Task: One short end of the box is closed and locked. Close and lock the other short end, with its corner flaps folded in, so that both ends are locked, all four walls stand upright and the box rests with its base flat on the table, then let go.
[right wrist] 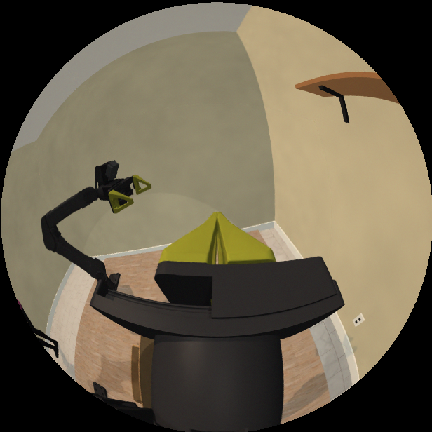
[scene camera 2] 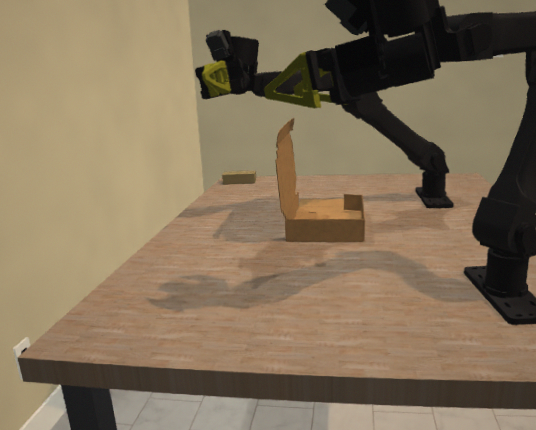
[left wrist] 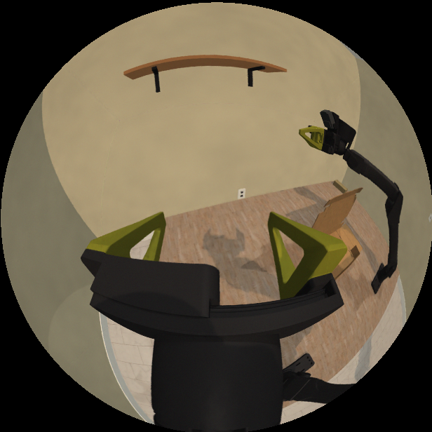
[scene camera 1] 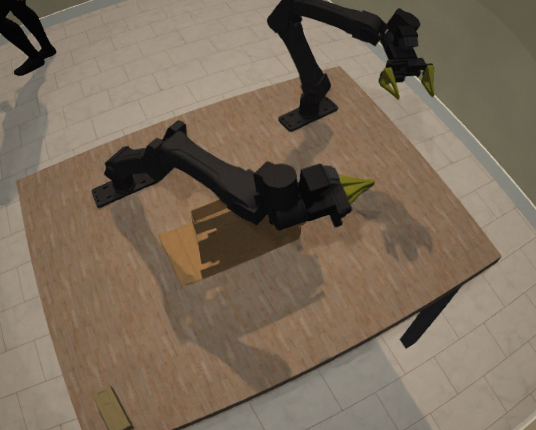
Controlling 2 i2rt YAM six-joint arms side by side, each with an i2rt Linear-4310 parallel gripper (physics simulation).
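Frame: origin at the left arm's base, x right, y down, z ahead, level; metres.
Seen in the pictures: left gripper, fingertip midpoint: (scene camera 2: 280, 92) (scene camera 1: 416, 97); right gripper, fingertip midpoint: (scene camera 2: 203, 76) (scene camera 1: 373, 182); left arm's base, link origin: (scene camera 2: 504, 294) (scene camera 1: 308, 114); right arm's base, link origin: (scene camera 2: 433, 198) (scene camera 1: 124, 186).
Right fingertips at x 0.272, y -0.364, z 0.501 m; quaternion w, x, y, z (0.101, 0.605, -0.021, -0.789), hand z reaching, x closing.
Offsets run from my right fingertips to a thing's top centre. "spot": to the spot under its first point. Level surfaces: height alone.
The brown cardboard box (scene camera 1: 250, 247) (scene camera 2: 325, 230) (right wrist: 145, 372) rests base down on the table. Its tall lid @(spot: dx +0.140, dy +0.236, dz -0.158 m) (scene camera 2: 287, 175) (left wrist: 337, 210) stands up along one long side. The short end nearer scene camera 2 stands upright. At the opposite short end, a bright panel @(spot: dx +0.317, dy +0.359, dz -0.272 m) (scene camera 1: 181, 255) lies folded outward, and a corner flap @(spot: dx +0.244, dy +0.337, dz -0.327 m) (scene camera 2: 353, 202) stands up. My right gripper (scene camera 1: 373, 183) (scene camera 2: 214, 80) (left wrist: 299, 131) (right wrist: 216, 217) is shut and empty, above and beyond the box. My left gripper (scene camera 1: 416, 95) (left wrist: 216, 217) (right wrist: 142, 192) is open and empty, high and apart from the box. My right arm hides part of the box in scene camera 1.
A small tan block @(dx +0.671, dy +0.329, dz +0.001 m) (scene camera 1: 112, 407) (scene camera 2: 239, 177) lies near a table corner. The right forearm (scene camera 1: 215, 172) passes over the box. The left arm base (scene camera 1: 308, 114) (scene camera 2: 505, 295) and right arm base (scene camera 1: 122, 189) (scene camera 2: 434, 197) are bolted to the table @(dy +0.364 m) (scene camera 1: 350, 300) (scene camera 2: 250, 340). A shelf (left wrist: 205, 61) hangs on the wall.
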